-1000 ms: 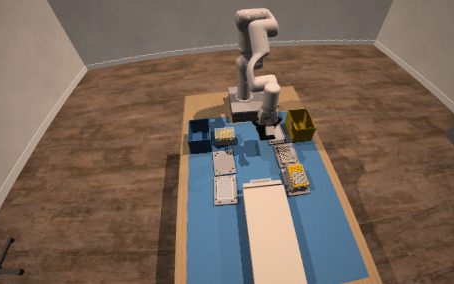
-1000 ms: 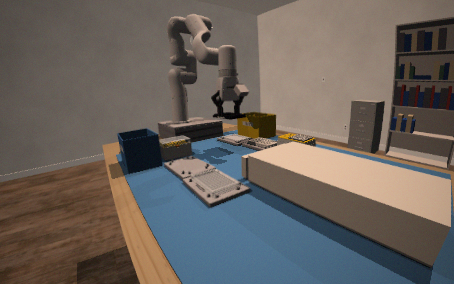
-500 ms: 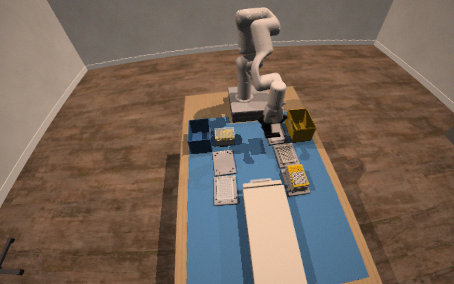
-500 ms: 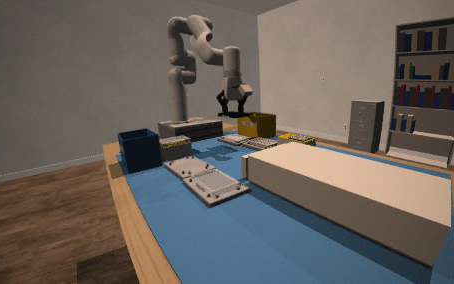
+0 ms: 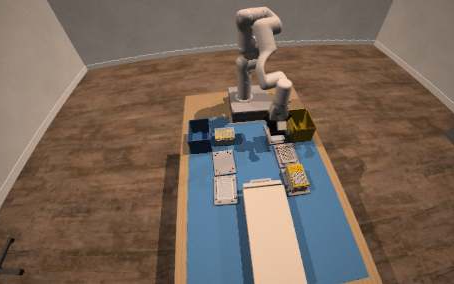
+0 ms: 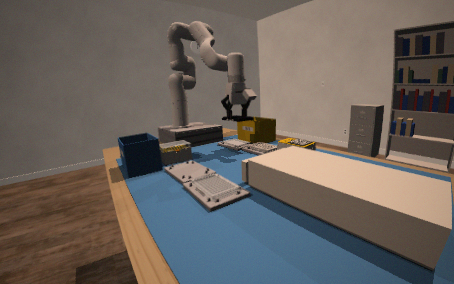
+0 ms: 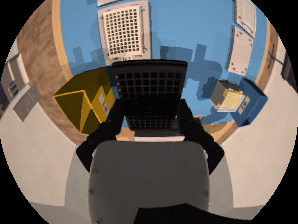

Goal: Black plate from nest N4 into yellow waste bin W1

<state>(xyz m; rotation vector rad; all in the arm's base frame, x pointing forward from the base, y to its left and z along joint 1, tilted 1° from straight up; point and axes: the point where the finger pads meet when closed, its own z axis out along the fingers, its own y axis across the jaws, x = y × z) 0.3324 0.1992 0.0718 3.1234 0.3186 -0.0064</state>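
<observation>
The yellow waste bin W1 is 110 mm behind my hand, 170 mm to the left of it and 120 mm below it. Also, from my hand: grey nest (180 mm ahead, 290 mm to the right, 150 mm below); yellow tip box (260 mm ahead, 110 mm to the left, 110 mm below); black plate (10 mm below).
</observation>
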